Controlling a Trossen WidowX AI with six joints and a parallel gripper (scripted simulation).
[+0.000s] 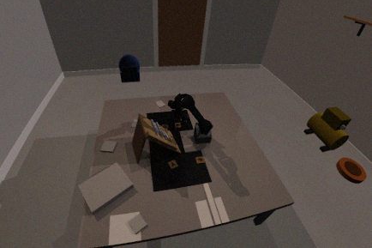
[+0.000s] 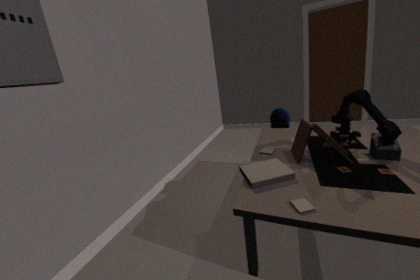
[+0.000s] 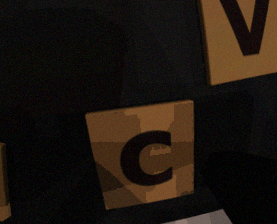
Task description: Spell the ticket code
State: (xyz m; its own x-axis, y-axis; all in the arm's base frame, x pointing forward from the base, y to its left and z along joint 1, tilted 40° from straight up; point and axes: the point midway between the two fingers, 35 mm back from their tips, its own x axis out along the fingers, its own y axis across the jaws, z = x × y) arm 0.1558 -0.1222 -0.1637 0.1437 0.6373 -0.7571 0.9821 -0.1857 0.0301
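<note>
My gripper tip is now 150 mm to the right of the white ticket, 150 mm short of it and 80 mm below it. Round my gripper tip: tan letter tile right at my gripper tip; black mat 170 mm to the left, 50 mm ahead, 10 mm below; pad 580 mm ahead, 80 mm to the left.
</note>
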